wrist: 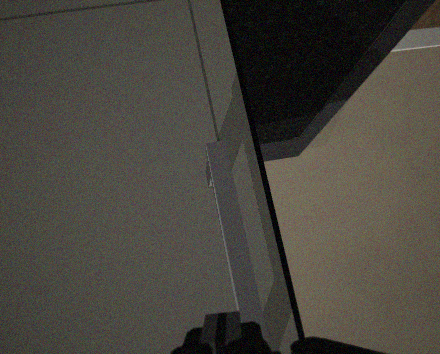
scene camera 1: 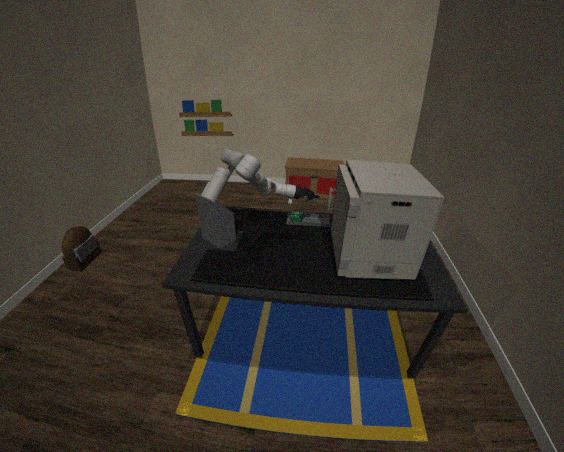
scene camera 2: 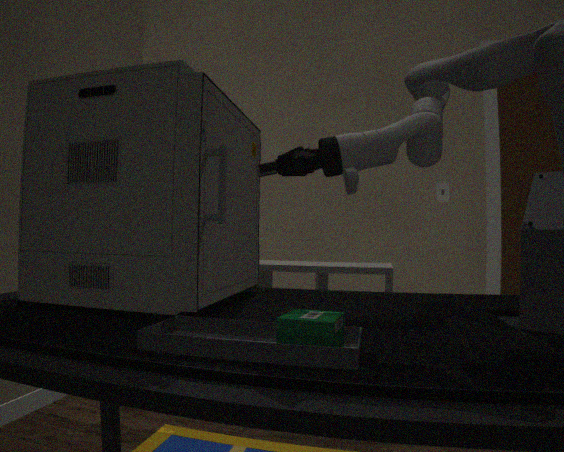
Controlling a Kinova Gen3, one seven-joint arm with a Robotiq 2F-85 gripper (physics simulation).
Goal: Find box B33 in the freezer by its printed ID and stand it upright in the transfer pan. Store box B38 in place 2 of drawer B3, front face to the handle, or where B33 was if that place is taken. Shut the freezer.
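Observation:
The white freezer (scene camera 1: 395, 180) (scene camera 2: 135, 215) stands on the table; its door (scene camera 1: 341, 235) (scene camera 2: 235, 240) (wrist: 110, 175) looks shut. The upright bar handle (scene camera 1: 330, 198) (scene camera 2: 222, 185) (wrist: 231, 220) is on the door front. My gripper (scene camera 1: 317, 196) (scene camera 2: 262, 170) (wrist: 225, 337) is shut and empty. In the wrist view its fingertips are at the handle's lower end in the picture, just to the left of the bar; contact cannot be told. A green box (scene camera 1: 296, 216) (scene camera 2: 310, 328) with a white label lies in the grey transfer pan (scene camera 2: 225, 347). Its ID is unreadable. The drawers are hidden.
The black table (scene camera 1: 315, 301) (scene camera 2: 450, 395) carries the arm's base (scene camera 1: 218, 225) at the far end from the freezer. The pan lies near one long table edge, close to the freezer. A brown and red cabinet (scene camera 1: 312, 164) stands behind the table.

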